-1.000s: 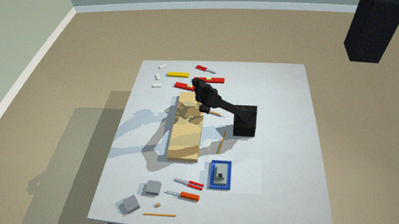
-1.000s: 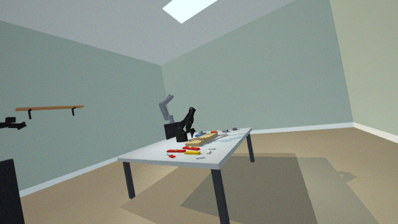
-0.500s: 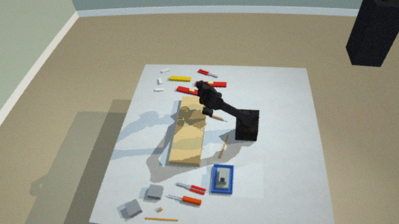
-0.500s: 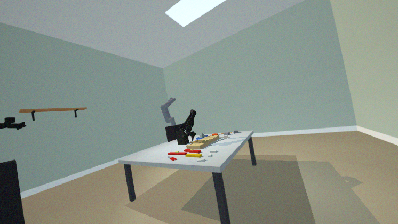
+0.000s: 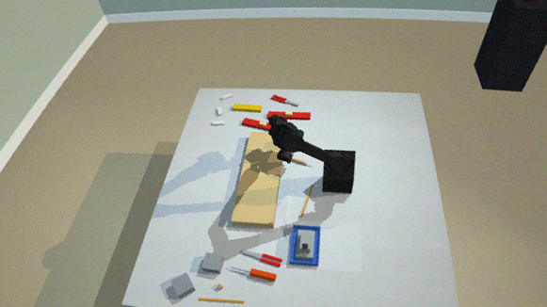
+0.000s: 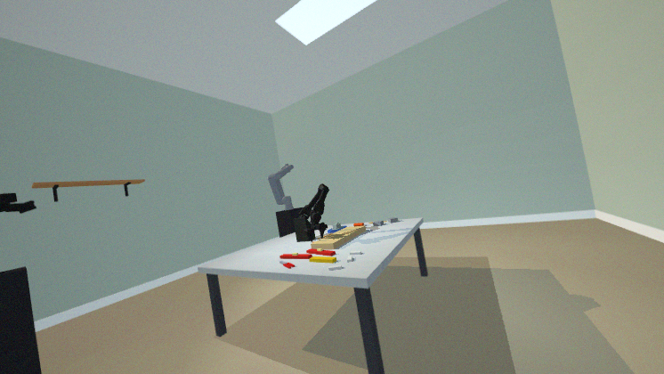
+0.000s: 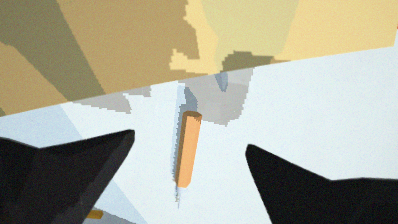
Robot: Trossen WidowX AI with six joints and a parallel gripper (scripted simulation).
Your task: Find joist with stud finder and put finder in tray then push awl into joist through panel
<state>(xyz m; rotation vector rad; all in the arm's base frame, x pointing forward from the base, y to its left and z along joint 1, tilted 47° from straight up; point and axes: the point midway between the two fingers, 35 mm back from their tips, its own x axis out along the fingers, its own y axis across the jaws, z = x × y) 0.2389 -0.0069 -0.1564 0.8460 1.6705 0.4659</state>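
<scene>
My gripper tip is now 5 cm past the awl, 2 cm to the right of it and 2 cm above it. From my gripper tip the other things lie so: blue tray: 11 cm behind, 45 cm to the left, 2 cm below; then stud finder: 11 cm behind, 46 cm to the left, 2 cm above; then yellow bar: 30 cm ahead, 34 cm to the right, 2 cm below.
</scene>
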